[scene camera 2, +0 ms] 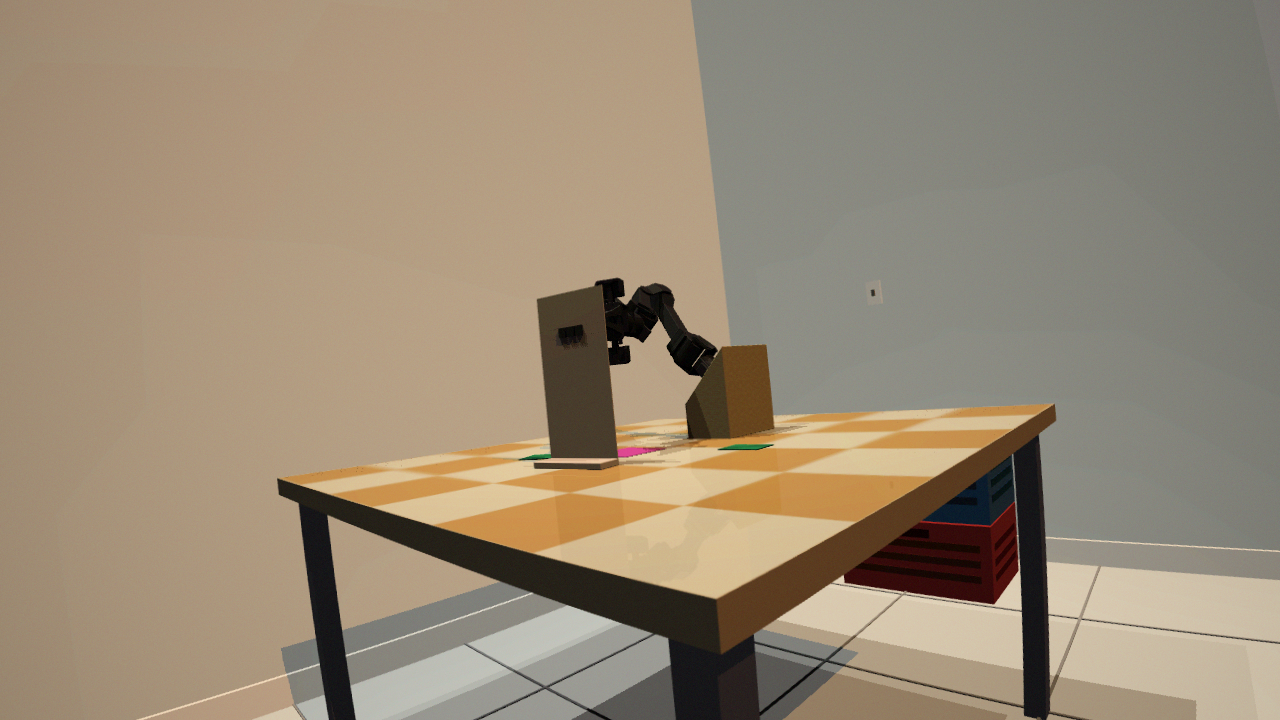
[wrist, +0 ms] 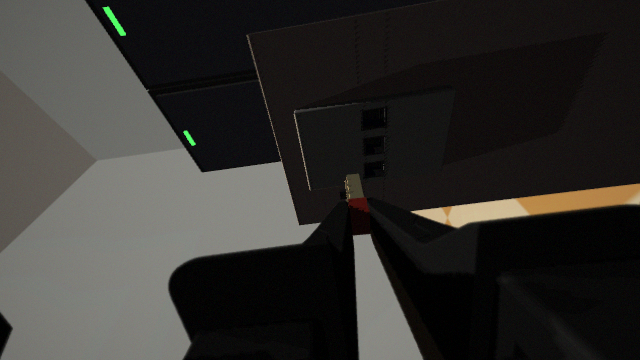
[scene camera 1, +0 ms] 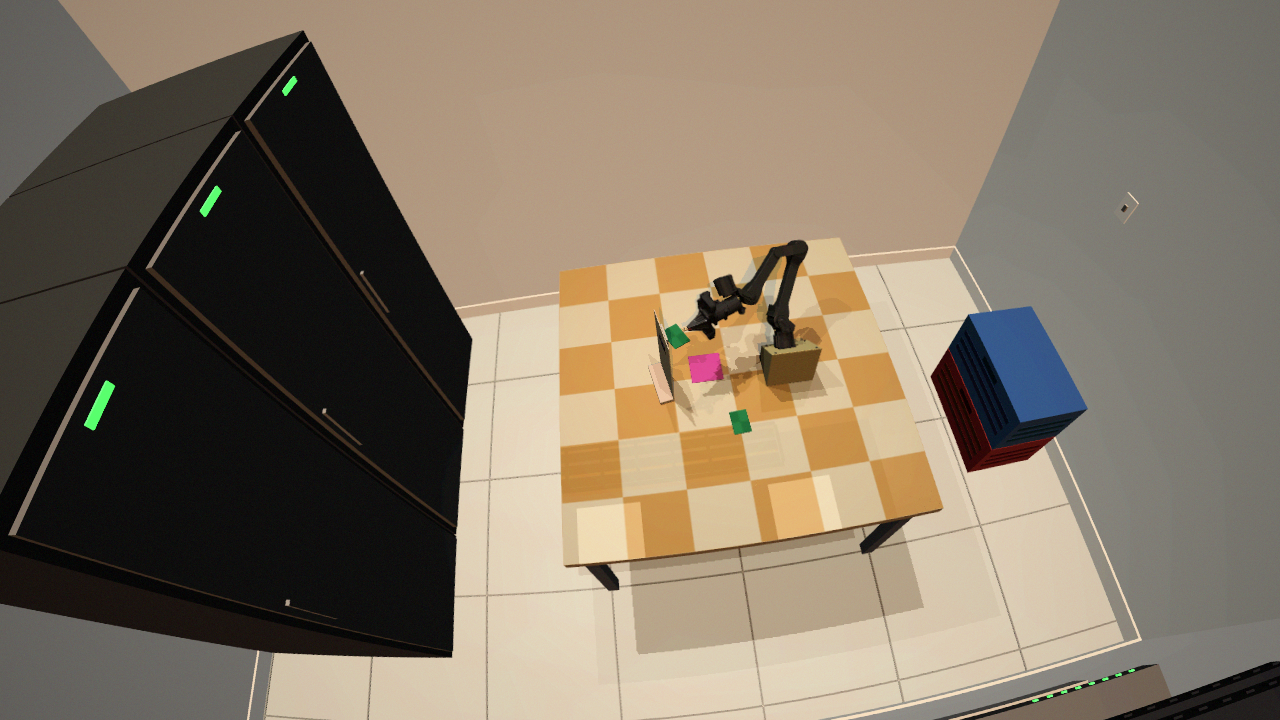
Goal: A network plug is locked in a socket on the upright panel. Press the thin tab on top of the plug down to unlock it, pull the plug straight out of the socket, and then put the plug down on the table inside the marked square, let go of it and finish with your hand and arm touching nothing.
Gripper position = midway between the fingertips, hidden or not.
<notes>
In view: my gripper [scene camera 2: 596,319], a network plug [wrist: 360,215], an upright panel [scene camera 2: 574,351] and a magenta square [scene camera 1: 707,367].
My gripper also shows in the wrist view [wrist: 356,208] and in scene camera 1 [scene camera 1: 687,328]. The upright panel is seen too in the wrist view [wrist: 432,111] and in scene camera 1 [scene camera 1: 661,374]. Scene camera 2 does not show the network plug, which is hidden by the upright panel.
</notes>
